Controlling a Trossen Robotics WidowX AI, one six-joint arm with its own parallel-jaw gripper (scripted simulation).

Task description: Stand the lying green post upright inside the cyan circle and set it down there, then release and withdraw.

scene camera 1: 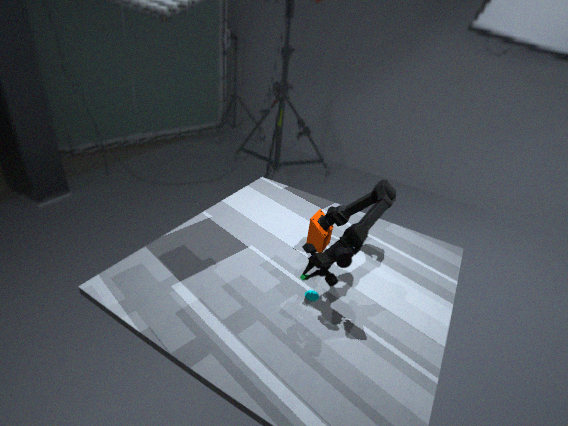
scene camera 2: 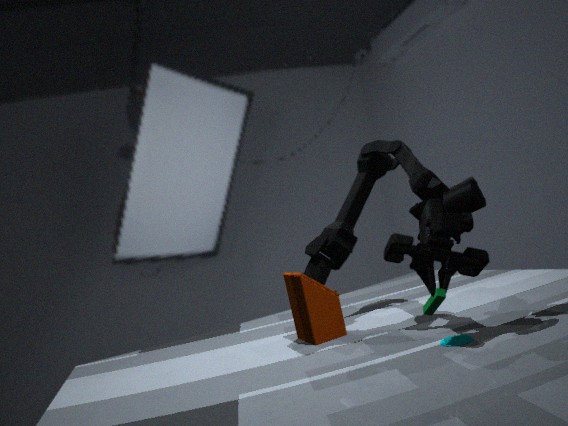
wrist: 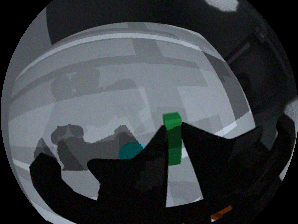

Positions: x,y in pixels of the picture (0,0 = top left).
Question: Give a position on a green post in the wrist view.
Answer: At 172,121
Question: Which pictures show the gripper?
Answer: Scene camera 1, scene camera 2 and the wrist view: all of them.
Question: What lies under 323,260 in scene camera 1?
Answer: The gripper.
